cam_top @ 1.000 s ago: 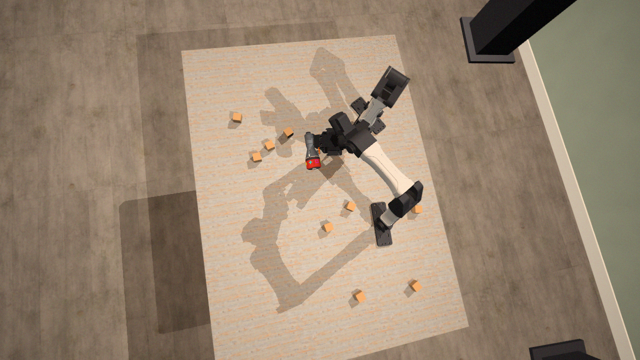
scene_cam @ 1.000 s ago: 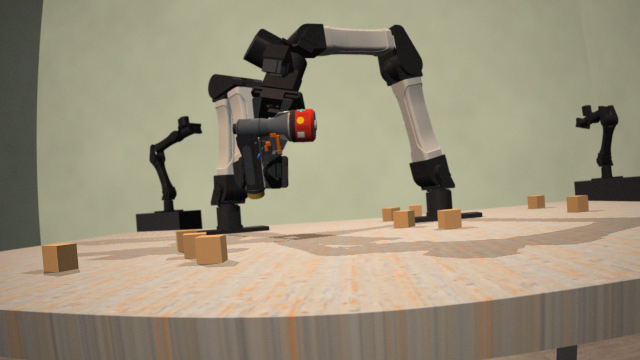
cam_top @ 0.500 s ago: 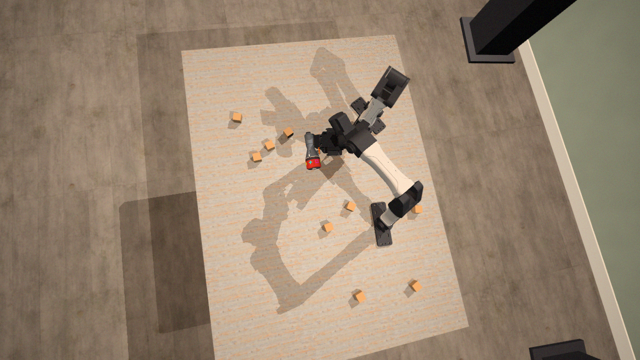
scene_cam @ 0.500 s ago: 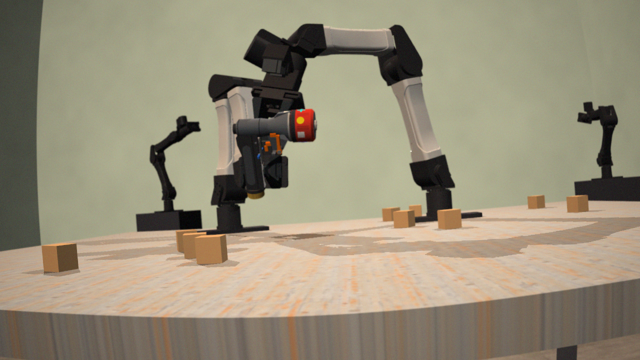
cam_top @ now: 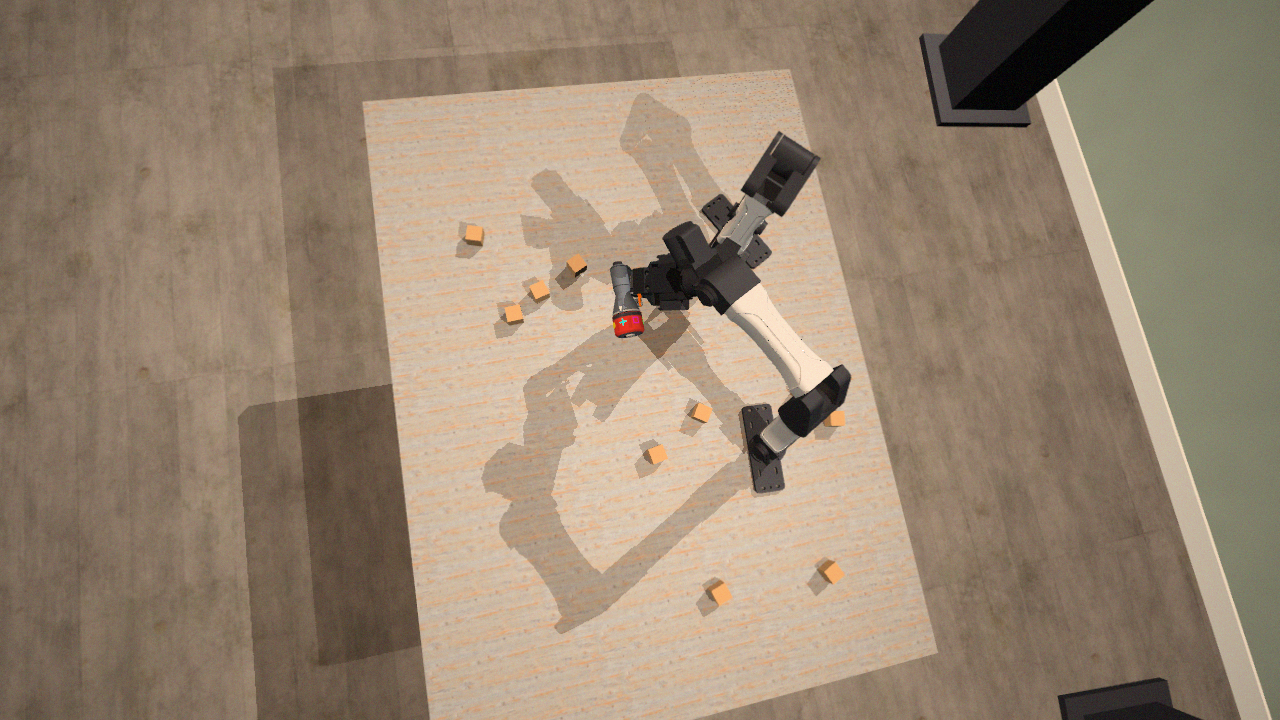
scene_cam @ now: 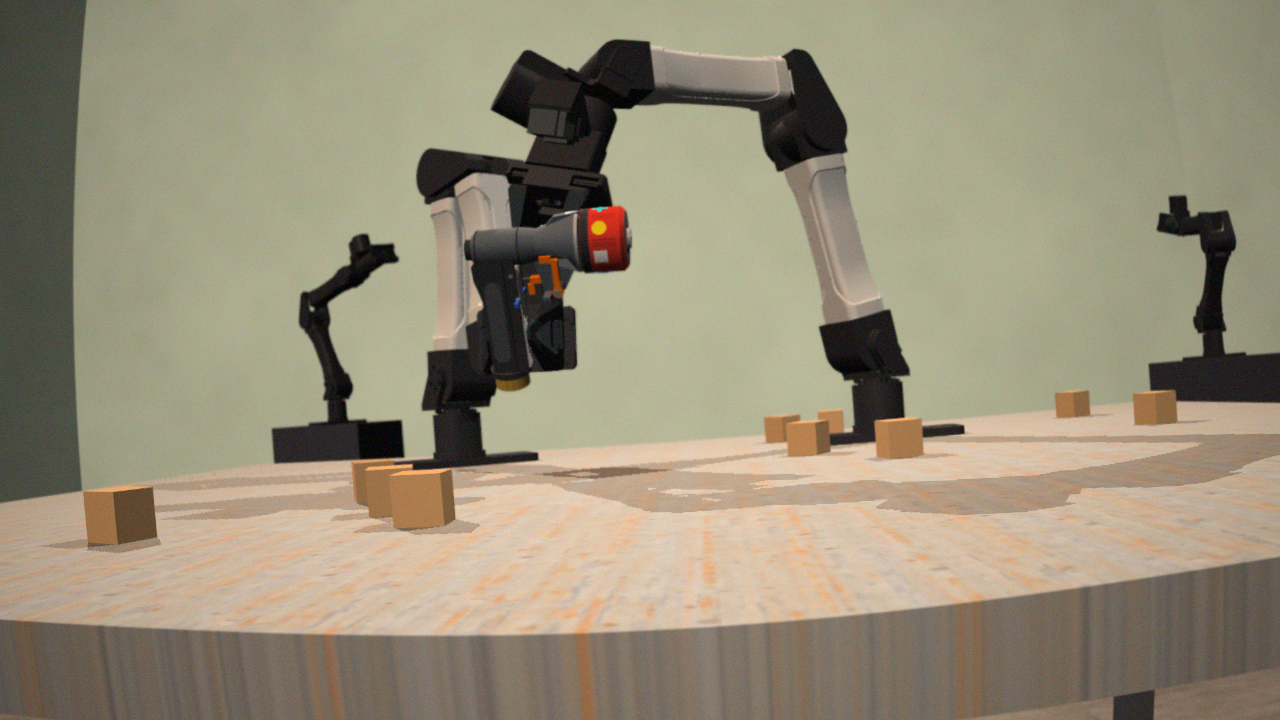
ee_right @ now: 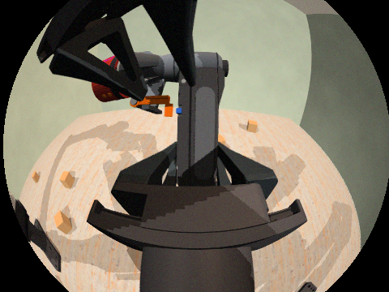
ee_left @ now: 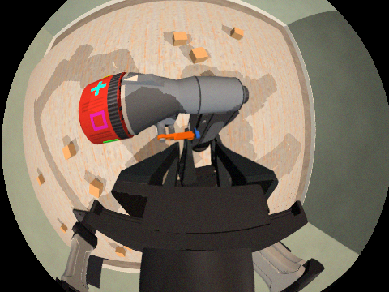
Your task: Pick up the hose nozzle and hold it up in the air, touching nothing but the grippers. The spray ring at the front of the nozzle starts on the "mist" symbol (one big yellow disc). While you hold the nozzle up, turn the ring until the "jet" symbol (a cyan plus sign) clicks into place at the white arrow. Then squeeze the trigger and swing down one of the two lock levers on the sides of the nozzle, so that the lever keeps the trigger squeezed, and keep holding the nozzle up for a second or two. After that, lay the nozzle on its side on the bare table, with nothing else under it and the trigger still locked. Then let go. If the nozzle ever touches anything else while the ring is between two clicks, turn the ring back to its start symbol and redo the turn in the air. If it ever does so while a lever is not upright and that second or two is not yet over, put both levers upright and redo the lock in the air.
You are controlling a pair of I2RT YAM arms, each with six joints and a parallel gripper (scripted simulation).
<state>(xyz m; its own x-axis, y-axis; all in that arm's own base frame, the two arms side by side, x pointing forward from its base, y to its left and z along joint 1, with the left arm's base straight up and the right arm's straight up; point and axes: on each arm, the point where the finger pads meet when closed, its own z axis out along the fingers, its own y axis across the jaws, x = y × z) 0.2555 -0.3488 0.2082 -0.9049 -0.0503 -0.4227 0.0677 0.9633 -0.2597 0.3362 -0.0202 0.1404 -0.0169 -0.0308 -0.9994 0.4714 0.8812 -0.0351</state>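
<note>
Right now my left hand is 20 mm short of the pale trigger, 10 mm to the left of it and 50 mm above it. Also, from my left hand: red spray ring: 50 mm ahead, 80 mm to the left, 10 mm above.
My right hand is 10 mm short of the pale trigger, 20 mm to the right of it and 20 mm below it. Also, from my right hand: red spray ring: 30 mm ahead, 100 mm to the left, 70 mm above.
</note>
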